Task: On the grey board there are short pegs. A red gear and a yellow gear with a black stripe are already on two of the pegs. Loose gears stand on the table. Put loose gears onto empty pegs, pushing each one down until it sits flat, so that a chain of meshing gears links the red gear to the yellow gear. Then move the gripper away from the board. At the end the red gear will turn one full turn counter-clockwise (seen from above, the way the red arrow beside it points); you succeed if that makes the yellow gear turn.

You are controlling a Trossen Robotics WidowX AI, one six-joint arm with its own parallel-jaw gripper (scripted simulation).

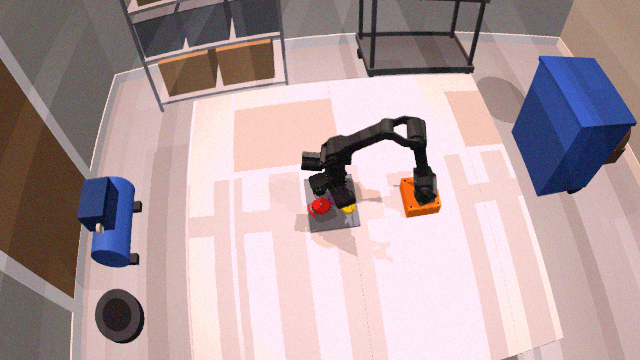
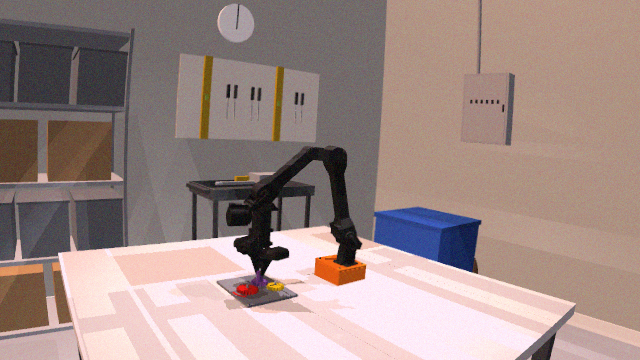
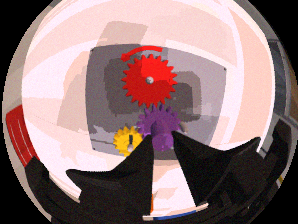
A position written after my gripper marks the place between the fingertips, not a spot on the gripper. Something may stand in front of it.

In view: my gripper (image 2: pixel 259 274), a purple gear (image 3: pixel 160 123) and a red gear (image 3: pixel 135 79).
My gripper is seen too in image 1 (image 1: pixel 335 194) and in image 3 (image 3: pixel 161 136).
